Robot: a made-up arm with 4 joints.
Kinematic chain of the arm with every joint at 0, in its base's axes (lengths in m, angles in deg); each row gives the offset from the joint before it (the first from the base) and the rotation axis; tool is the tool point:
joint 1: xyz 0 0 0.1 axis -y
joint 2: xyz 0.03 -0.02 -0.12 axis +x
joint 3: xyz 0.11 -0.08 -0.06 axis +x
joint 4: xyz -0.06 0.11 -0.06 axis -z
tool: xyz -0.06 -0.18 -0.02
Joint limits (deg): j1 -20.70..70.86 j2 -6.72..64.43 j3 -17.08..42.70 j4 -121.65..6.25
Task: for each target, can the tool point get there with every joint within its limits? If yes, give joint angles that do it. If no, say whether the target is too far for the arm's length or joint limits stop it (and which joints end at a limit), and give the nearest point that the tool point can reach.
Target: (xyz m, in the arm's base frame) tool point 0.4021 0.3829 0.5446
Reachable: no: too far | nearest point 0.2482 0.1595 0.2941 | short by 0.369 m
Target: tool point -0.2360 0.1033 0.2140
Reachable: no: joint limits stop it (at a limit: joint 1, joint 2, joint 3, joint 4) | nearest point -0.0891 0.0944 -0.1380 | short by 0.382 m
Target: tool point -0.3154 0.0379 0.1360
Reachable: no: joint limits stop it (at a limit: joint 1, joint 2, joint 3, joint 4) | nearest point -0.0891 0.0944 -0.1380 | short by 0.360 m
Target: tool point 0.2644 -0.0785 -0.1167
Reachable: yes | joints 16.74 9.94 25.19 -54.14
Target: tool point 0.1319 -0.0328 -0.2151
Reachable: yes | joints 8.80 43.94 2.56 -19.08
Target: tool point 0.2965 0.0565 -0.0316
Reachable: yes | joints 15.60 49.36 31.61 -82.21
